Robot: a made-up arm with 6 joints.
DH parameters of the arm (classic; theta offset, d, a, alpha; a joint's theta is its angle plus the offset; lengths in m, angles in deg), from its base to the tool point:
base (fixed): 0 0.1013 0 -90
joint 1: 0 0.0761 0.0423 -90
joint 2: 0 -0.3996 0.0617 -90
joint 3: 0 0.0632 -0.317 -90
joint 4: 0 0.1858 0.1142 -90
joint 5: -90 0.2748 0.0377 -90
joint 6: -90 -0.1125 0.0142 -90
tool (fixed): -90 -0.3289 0 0
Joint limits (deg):
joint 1: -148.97..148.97
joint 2: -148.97..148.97
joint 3: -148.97..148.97
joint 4: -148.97..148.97
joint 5: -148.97..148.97
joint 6: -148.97..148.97
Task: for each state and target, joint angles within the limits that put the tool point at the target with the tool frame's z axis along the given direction. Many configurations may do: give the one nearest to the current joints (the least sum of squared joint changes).
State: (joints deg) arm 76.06 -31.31 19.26 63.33 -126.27 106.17
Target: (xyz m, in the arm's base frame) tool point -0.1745 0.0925 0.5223 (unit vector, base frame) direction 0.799 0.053 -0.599
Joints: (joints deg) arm 108.85 -32.73 61.59 56.10 -114.20 118.90
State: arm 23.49 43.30 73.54 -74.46 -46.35 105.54
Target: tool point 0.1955 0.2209 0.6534 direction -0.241 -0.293 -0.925
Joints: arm 25.34 34.56 118.72 -75.35 -31.98 77.95
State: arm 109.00 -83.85 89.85 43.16 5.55 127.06
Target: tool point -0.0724 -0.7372 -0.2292 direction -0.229 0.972 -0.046
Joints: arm 148.97 -122.19 44.01 83.90 50.02 148.32
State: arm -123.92 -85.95 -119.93 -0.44 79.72 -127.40
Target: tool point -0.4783 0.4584 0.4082 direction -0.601 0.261 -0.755
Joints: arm -91.55 -59.44 -103.83 18.43 45.03 -114.67
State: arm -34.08 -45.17 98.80 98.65 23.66 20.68
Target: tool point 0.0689 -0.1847 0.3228 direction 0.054 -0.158 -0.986
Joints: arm -59.25 -13.76 94.96 144.74 25.17 -13.95
